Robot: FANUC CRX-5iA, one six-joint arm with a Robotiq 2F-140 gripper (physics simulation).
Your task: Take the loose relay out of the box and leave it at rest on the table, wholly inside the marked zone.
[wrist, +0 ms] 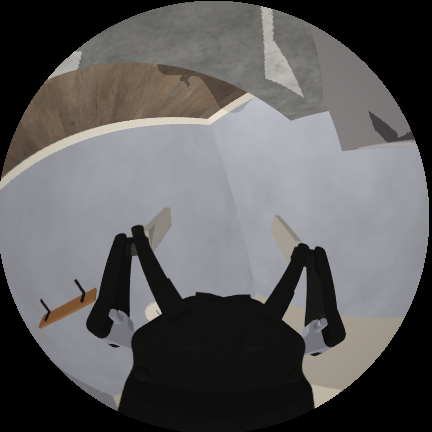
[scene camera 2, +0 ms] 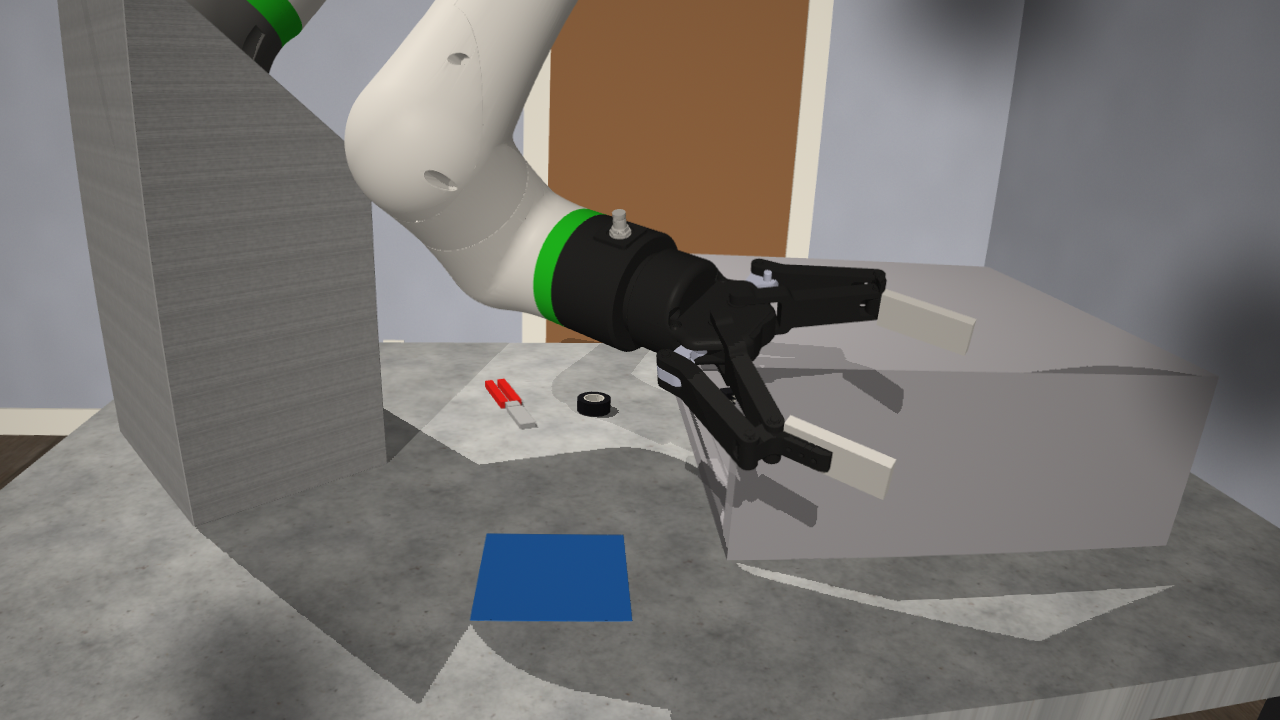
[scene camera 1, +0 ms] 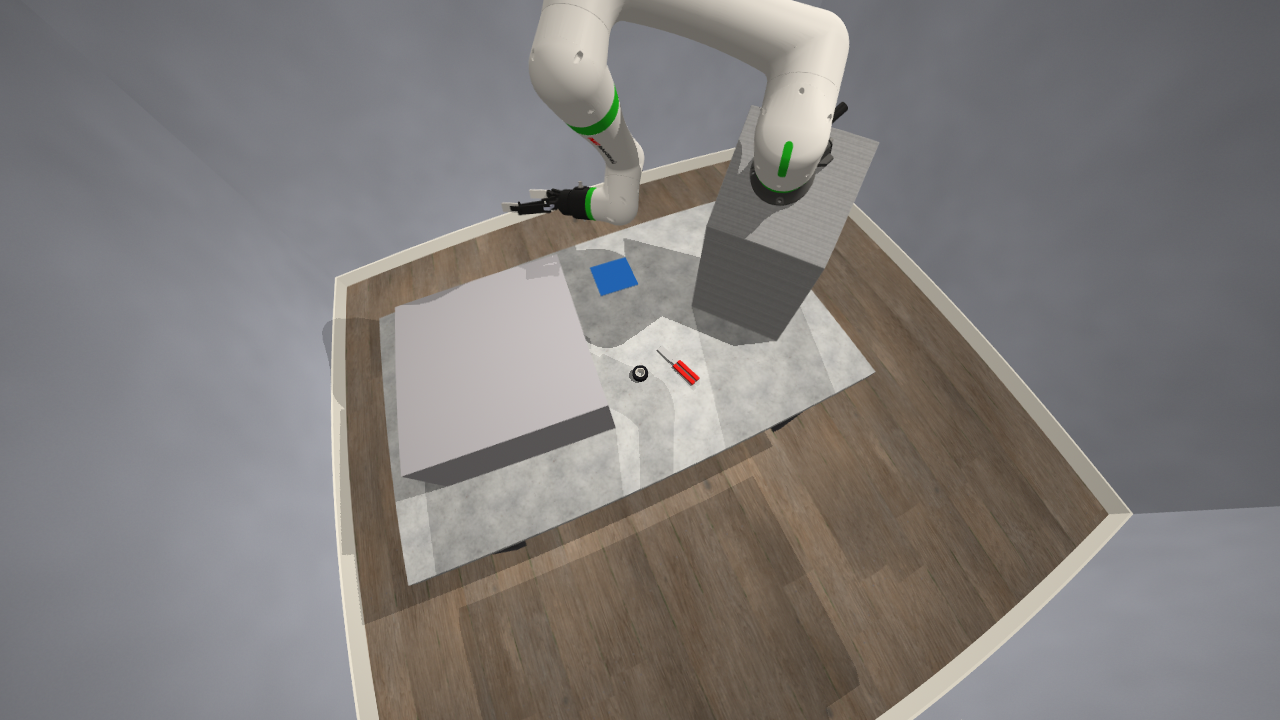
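Seen in the pictures: gripper, fingertip midpoint: (wrist: 221, 220) (scene camera 2: 934, 402) (scene camera 1: 517, 200); arm's base at its link origin: (scene camera 2: 199, 54).
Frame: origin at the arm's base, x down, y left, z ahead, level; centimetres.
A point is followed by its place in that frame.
Note:
The grey box (scene camera 1: 492, 376) @(x 26.2, y 1.8, z 81.8 cm) (scene camera 2: 984, 465) @(x 36.1, y -31.4, z 77.5 cm) (wrist: 345, 85) @(x 36.4, y -30.7, z 71.8 cm) stands on the table, with its open side towards the blue zone's side in scene camera 2. The opening is seen at a steep slant and partly covered by a finger. The relay does not show in these views. The marked zone, a flat blue square (scene camera 1: 614, 276) @(x 46.4, y -27.7, z 35.1 cm) (scene camera 2: 552, 577) @(x 46.4, y -28.7, z 35.0 cm), lies on the table beside the box. My gripper (scene camera 1: 522, 199) @(x 20.2, y -51.2, z 56.0 cm) (scene camera 2: 929, 407) @(x 20.2, y -51.2, z 56.0 cm) (wrist: 221, 220) @(x 20.2, y -51.2, z 56.0 cm) is open and empty, tilted nearly level. In scene camera 2 it is in front of the box's long side, with its fingers pointing right.
A black tape roll (scene camera 1: 639, 380) @(x 45.4, y 12.9, z 46.5 cm) (scene camera 2: 593, 408) @(x 45.3, y 8.7, z 44.7 cm) and a red-handled tool (scene camera 1: 686, 372) @(x 46.0, y 17.5, z 32.3 cm) (scene camera 2: 503, 394) @(x 45.4, y 15.0, z 32.6 cm) lie on the table (scene camera 1: 537, 510) @(x 46.5, y 32.8, z 88.2 cm) (scene camera 2: 358, 573) @(x 46.5, y -25.9, z 17.0 cm) (wrist: 175, 40) @(x 46.5, y -45.7, z 53.9 cm) off the box's open side. A tall grey pedestal (scene camera 1: 756, 277) @(x 22.5, y 10.4, z 8.5 cm) (scene camera 2: 259, 268) @(x 20.8, y -10.4, z 7.3 cm) stands beyond them, under the arm's base.

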